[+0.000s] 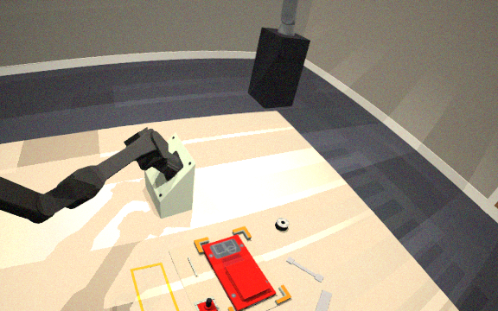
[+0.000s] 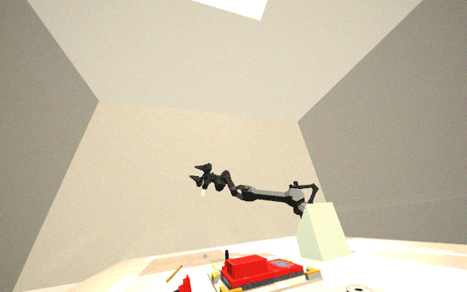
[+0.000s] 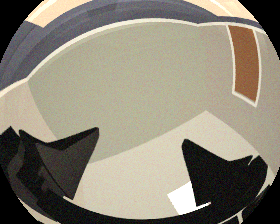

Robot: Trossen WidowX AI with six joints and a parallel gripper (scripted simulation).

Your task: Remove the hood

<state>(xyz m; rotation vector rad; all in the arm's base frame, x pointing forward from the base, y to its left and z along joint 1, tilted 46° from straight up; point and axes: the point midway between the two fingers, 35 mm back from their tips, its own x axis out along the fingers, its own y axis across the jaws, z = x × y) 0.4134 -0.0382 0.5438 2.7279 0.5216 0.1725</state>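
The red hood lies 140 mm behind my gripper tip, 480 mm to the left of it and 420 mm below it. From my gripper tip the other things lie so: grey strip 10 mm ahead, 630 mm to the left, 460 mm below; then wheel 270 mm behind, 680 mm to the left, 450 mm below; then thin wooden rod 50 mm ahead, 250 mm to the left, 460 mm below.
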